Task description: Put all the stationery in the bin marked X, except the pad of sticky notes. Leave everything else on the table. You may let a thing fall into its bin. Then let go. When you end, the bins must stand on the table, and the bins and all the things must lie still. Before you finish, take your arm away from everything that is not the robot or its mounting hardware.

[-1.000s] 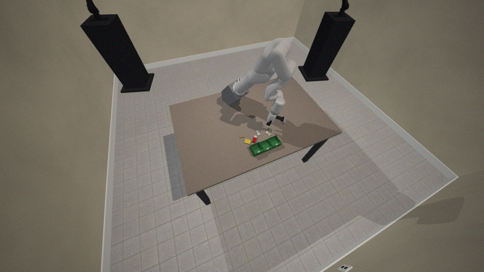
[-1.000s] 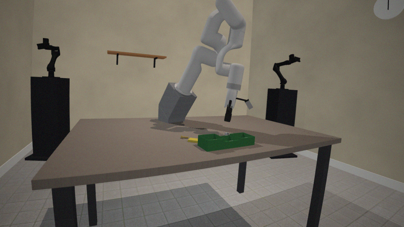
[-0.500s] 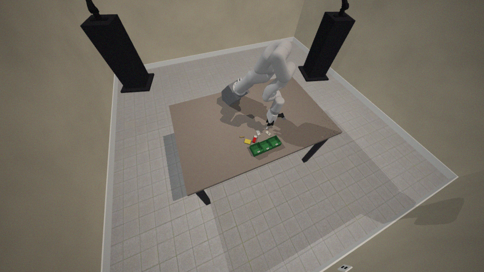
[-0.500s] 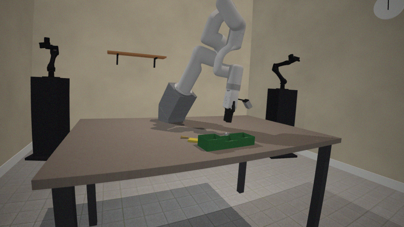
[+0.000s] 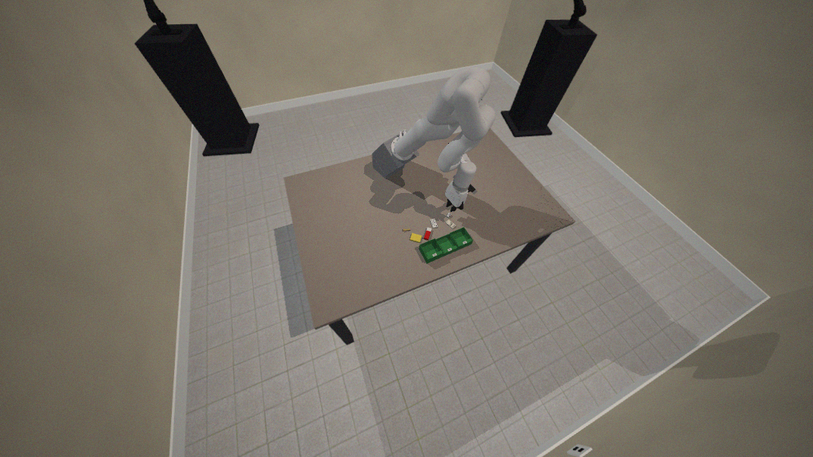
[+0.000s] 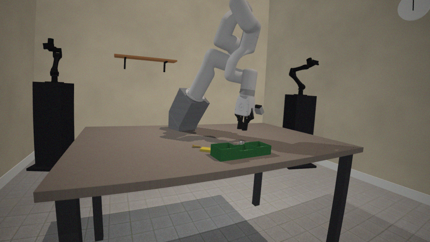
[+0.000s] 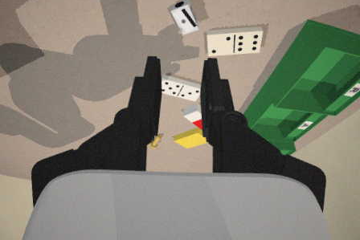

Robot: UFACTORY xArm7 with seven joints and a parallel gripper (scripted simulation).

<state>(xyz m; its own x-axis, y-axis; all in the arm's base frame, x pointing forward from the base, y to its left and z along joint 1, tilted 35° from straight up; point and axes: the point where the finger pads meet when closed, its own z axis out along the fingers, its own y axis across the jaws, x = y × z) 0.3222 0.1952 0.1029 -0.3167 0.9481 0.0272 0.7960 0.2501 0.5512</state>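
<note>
The grey pencil sharpener is 90 mm below my hand. Round my hand: green bin row (180 mm ahead, 60 mm to the right, 70 mm below); yellow sticky-note pad (110 mm ahead, 200 mm to the right, 90 mm below); red eraser (90 mm ahead, 130 mm to the right, 90 mm below).
</note>
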